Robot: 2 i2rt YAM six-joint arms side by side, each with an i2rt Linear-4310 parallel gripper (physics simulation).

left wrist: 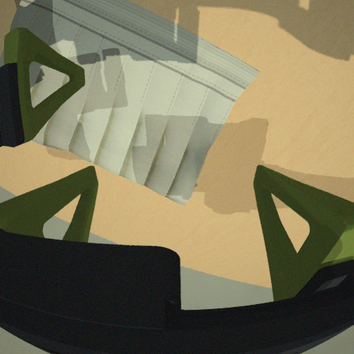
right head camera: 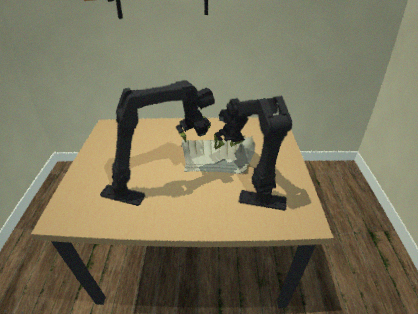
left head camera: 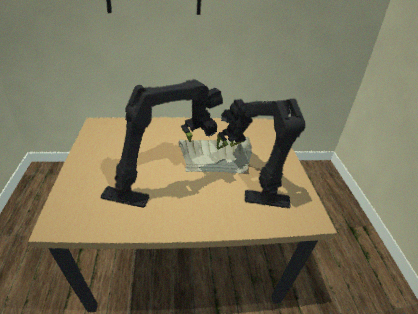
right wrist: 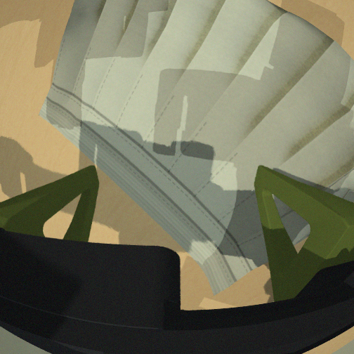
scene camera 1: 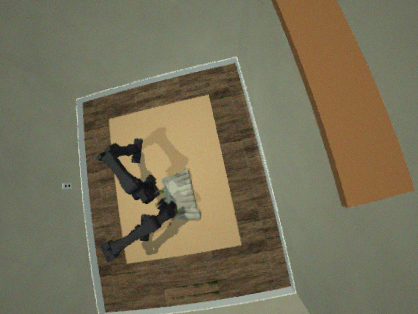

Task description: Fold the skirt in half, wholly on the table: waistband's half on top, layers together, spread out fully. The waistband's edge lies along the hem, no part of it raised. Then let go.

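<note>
The pale grey-green pleated skirt (left head camera: 212, 154) (right head camera: 196, 152) (scene camera 1: 186, 192) (left wrist: 115, 140) lies on the table, waistband toward the arms, pleated hem on the far side. The waistband (left wrist: 220, 65) (right wrist: 145, 185) runs fairly straight and bends slightly at one end in the right wrist view. It lies apart from the hem (left wrist: 135, 177). My left gripper (left head camera: 192, 136) (right head camera: 186, 134) is open and empty above the skirt's left part. My right gripper (left head camera: 228, 145) (right head camera: 227, 144) is open and empty above its right part. In scene camera 1, the right gripper and arm hide the skirt's lower left corner.
The wooden table (left head camera: 175, 220) (right head camera: 175, 220) (scene camera 1: 220, 230) carries both arms. The two grippers are close together; a finger of the right gripper shows at the left of the left wrist view. Arm shadows fall across the skirt and table.
</note>
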